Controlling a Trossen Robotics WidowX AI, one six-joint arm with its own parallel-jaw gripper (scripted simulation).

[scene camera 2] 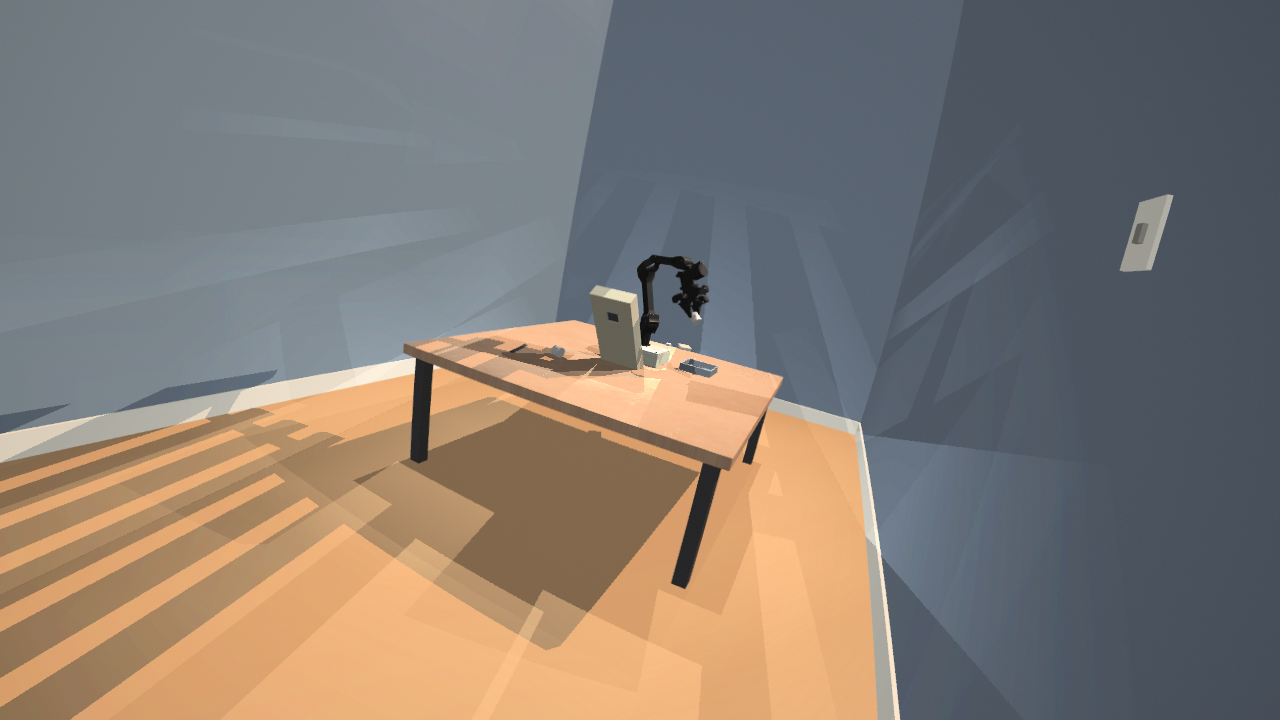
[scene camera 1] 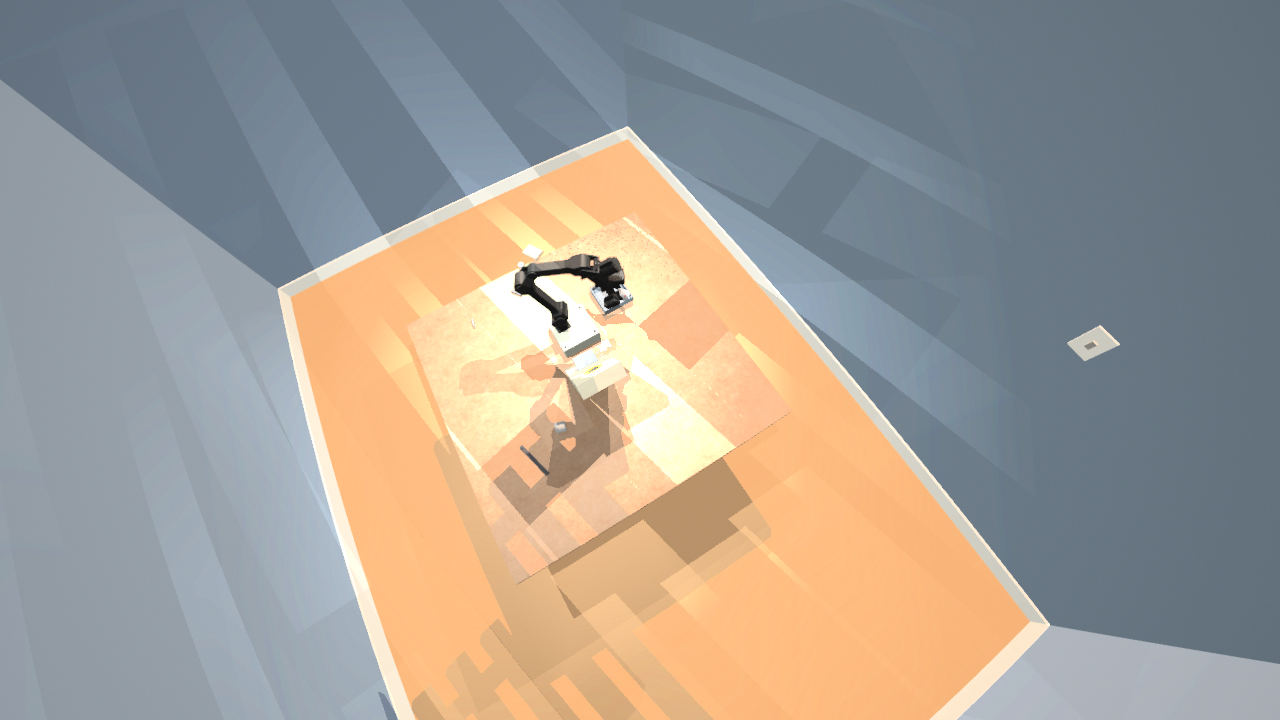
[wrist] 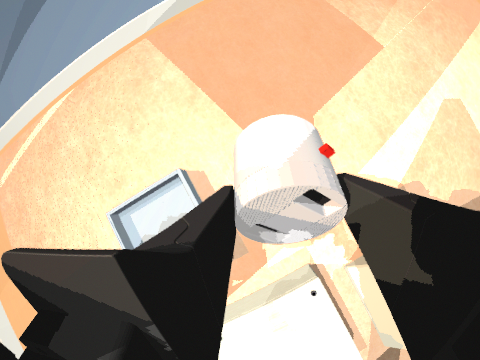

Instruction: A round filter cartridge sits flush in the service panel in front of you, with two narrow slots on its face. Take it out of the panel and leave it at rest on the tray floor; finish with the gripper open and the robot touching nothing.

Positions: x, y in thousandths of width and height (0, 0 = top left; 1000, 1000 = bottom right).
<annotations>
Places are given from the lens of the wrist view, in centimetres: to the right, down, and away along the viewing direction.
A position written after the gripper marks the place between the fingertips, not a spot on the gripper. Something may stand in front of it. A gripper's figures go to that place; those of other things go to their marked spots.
gripper (wrist: 595, 526): 2, 0, 10
filter cartridge (wrist: 597, 529): 2, 0, 7
service panel (wrist: 747, 751): 18, 14, 31
The marked spots on the service panel and the filter cartridge are 32 cm apart.
</annotations>
